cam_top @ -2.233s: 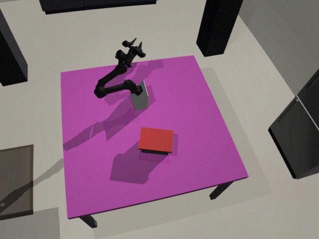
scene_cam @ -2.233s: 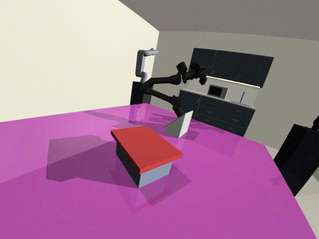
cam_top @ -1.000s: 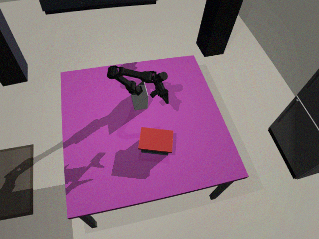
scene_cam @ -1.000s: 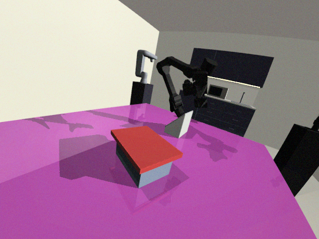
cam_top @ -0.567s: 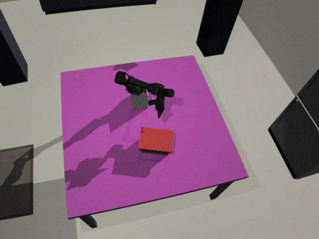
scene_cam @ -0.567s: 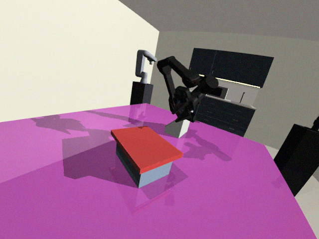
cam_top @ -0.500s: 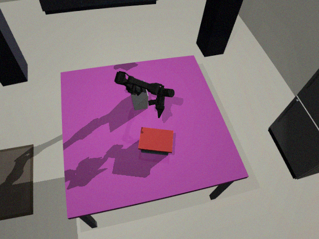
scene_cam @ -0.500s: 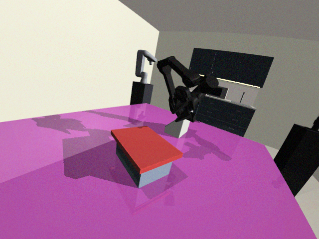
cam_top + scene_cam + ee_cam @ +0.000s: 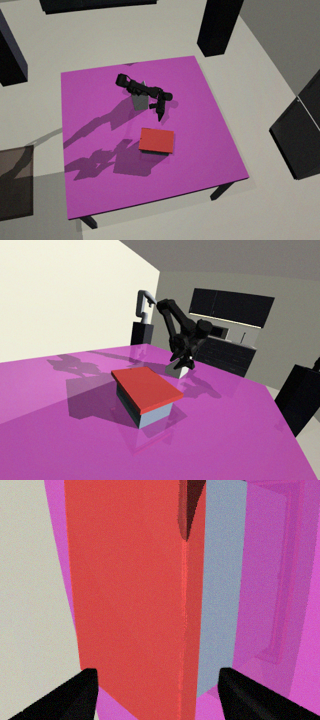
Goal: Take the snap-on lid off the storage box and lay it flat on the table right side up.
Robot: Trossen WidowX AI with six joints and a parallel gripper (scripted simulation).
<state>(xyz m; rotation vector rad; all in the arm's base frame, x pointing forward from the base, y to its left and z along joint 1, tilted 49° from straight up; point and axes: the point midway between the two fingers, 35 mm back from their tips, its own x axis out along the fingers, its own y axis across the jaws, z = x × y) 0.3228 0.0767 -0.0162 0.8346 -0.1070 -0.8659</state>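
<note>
Now: gripper tip 11 cm short of the red lid, 5 cm to the left of it and 6 cm above it. Also, from my gripper tip: grey-blue storage box: 11 cm ahead, 5 cm to the right, 11 cm below.
</note>
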